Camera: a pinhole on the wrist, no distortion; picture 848 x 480 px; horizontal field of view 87.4 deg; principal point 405.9 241.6 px. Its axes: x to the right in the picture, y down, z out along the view. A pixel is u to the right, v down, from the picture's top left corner.
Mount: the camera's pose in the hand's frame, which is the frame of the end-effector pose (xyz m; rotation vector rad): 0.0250 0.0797 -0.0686 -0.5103 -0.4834 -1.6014
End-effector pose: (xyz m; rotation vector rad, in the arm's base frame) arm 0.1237 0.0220 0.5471 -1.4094 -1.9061 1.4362
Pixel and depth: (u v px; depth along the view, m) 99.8 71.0 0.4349
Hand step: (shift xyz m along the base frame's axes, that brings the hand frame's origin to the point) 0.2516 -0.1507 -0.5330
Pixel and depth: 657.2 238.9 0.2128
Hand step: -0.0900 -0.0698 -0.1717
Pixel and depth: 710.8 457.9 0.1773
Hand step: -0.1210 0.0185 -0.1572
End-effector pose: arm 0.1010 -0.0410 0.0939 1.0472 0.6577 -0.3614
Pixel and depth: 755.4 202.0 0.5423
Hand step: 0.2096 -0.5230 0.2683
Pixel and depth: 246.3 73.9 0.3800
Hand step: 0.2238 0.0564 0.4004
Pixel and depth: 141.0 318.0 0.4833
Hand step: 0.4984 0.1423 0.3514
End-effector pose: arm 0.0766 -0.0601 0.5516 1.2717 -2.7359 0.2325
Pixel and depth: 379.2 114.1 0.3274
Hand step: -0.1995 0.1934 -0.2161
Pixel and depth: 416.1 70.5 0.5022
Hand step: -0.2112 0.2888 -0.3956
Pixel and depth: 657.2 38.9 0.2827
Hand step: -0.0410 0.1115 -0.2772
